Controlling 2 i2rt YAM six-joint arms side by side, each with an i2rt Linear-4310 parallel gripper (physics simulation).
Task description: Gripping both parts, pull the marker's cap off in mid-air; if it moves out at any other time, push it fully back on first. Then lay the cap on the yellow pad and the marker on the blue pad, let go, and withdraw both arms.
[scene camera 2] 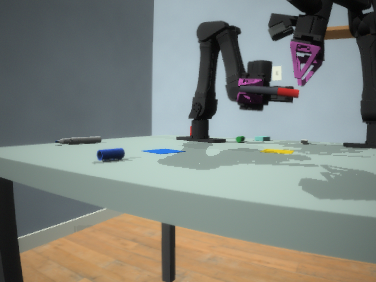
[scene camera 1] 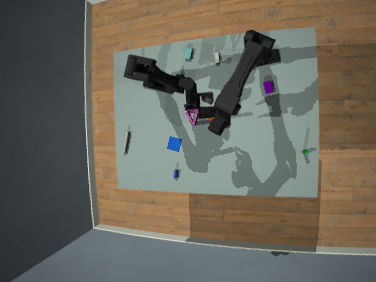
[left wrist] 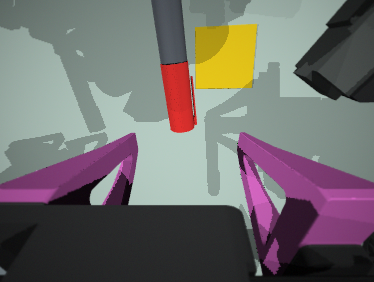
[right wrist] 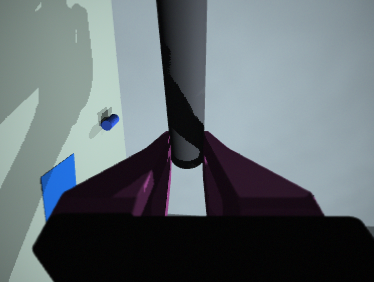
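Note:
The marker's dark grey body is level in mid-air, with the red cap on its end; no gap shows between them. My right gripper is shut on the body near its rear end. My left gripper is partly open and empty; in the left wrist view the cap's end lies just beyond its fingertips, and in scene camera 2 its tips are slightly above the cap. The yellow pad lies on the table below. The blue pad lies flat.
A blue cylinder lies near the blue pad. A grey pen-like object lies at the picture's left. A purple block, a green item, a teal block and a white block lie around the arms.

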